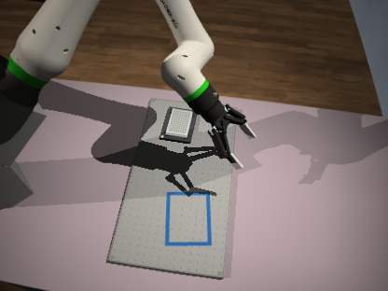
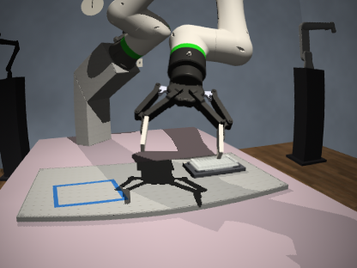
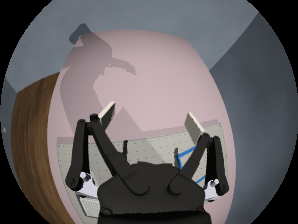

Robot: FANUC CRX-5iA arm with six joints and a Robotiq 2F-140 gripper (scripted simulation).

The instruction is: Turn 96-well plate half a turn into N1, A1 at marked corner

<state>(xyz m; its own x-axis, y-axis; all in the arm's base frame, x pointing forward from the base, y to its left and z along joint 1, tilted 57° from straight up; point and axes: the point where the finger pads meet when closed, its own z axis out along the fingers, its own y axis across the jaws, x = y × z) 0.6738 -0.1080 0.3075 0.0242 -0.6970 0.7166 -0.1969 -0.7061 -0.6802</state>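
Now: the white 96-well plate 270 mm behind my hand, 140 mm to the left of it and 120 mm below it. The rest, counted from my hand: dark plate nest N1 (270 mm behind, 140 mm to the left, 140 mm below).
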